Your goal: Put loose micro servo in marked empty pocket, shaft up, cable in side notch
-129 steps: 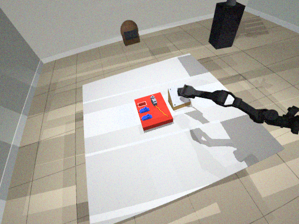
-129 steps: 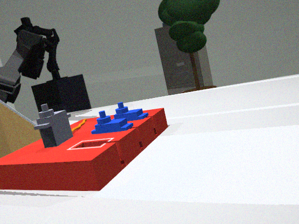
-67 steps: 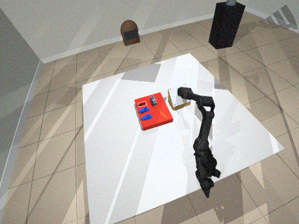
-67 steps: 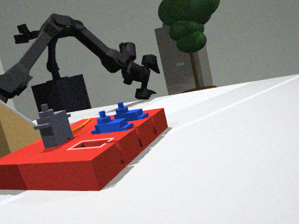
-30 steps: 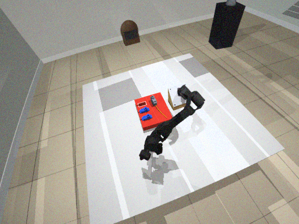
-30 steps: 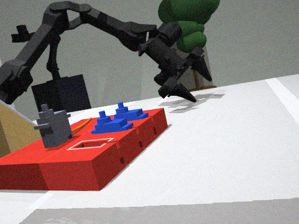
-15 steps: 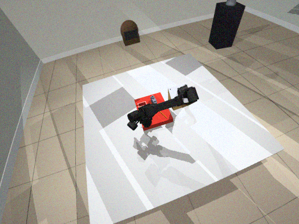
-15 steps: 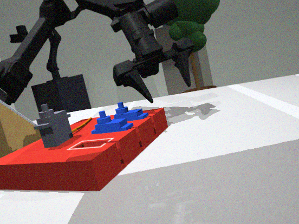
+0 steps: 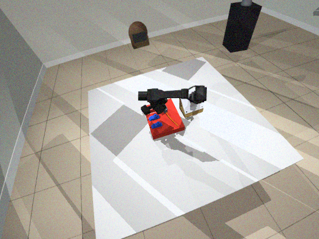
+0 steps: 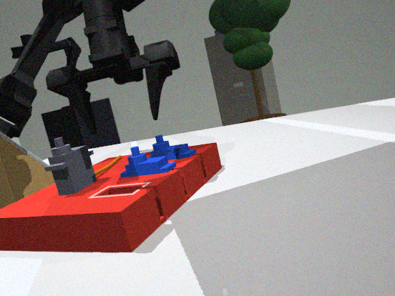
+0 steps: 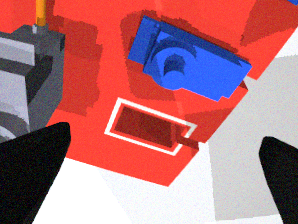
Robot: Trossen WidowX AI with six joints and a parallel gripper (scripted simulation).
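The red deck is 10 cm behind my gripper tip and 10 cm below it.
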